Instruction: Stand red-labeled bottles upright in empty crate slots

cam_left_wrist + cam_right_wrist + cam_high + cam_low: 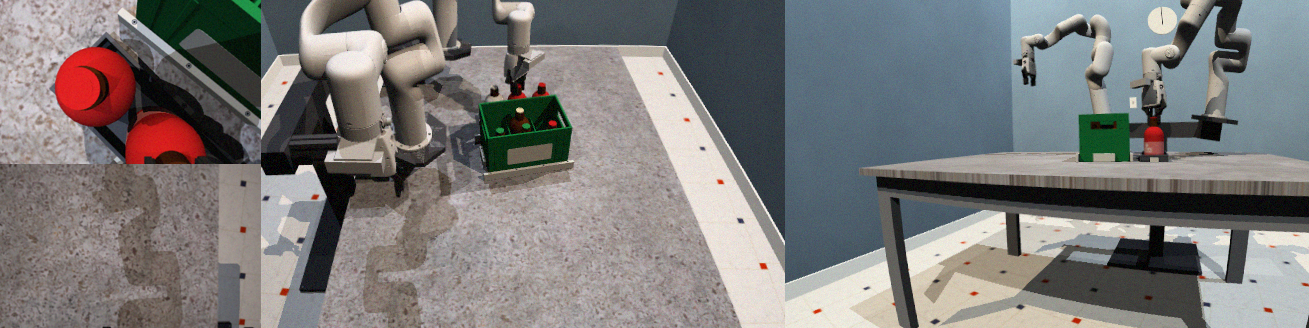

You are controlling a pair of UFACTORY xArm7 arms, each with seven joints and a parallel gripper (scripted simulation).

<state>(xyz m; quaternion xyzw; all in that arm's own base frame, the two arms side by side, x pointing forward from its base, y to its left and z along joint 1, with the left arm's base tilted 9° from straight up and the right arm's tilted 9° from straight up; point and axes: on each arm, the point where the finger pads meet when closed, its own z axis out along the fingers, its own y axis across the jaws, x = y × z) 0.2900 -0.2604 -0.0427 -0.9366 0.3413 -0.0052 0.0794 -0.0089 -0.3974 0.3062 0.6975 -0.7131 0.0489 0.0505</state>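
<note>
The pale bottle is 8 cm behind my left hand, 7 cm below it and 2 cm to the right of it. Round my left hand: green crate (19 cm to the right, 7 cm below, 3 cm ahead); then dark tray (14 cm below).
</note>
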